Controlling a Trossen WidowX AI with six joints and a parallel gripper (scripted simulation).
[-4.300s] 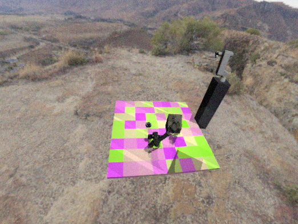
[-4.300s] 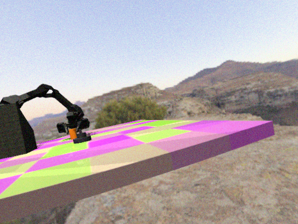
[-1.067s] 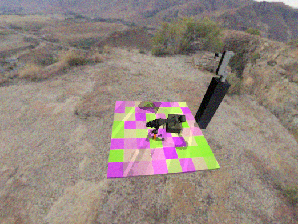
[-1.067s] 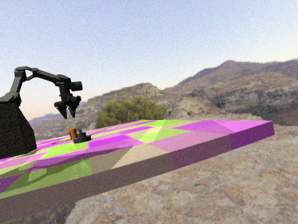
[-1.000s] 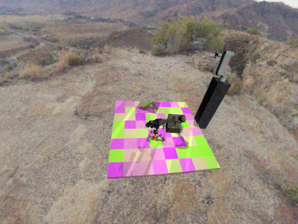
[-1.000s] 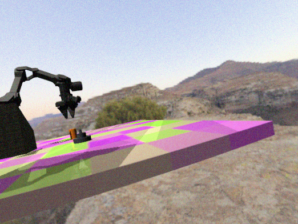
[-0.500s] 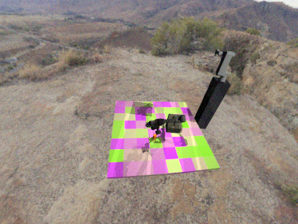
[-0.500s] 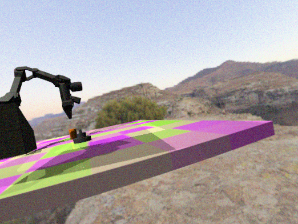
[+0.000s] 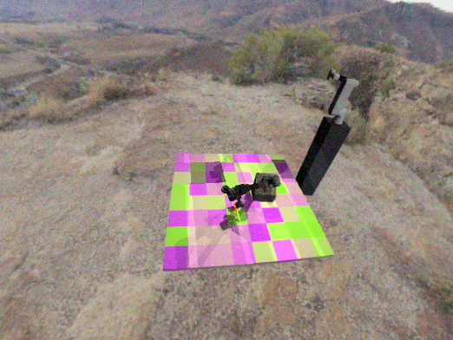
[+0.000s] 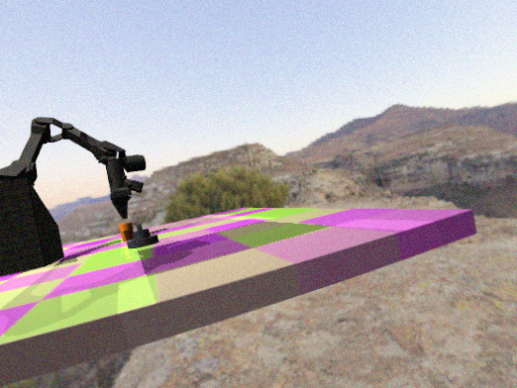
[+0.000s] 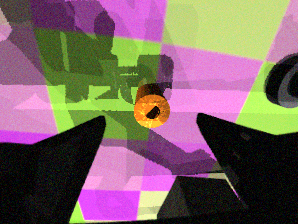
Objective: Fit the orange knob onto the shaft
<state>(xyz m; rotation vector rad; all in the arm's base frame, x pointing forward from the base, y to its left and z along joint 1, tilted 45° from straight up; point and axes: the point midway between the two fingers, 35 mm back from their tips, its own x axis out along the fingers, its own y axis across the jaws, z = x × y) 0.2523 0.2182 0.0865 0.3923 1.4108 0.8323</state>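
My gripper tip is 50 mm above the orange knob. Round my gripper tip: round dark pedestal (230 mm to the right, 90 mm ahead, 50 mm below).
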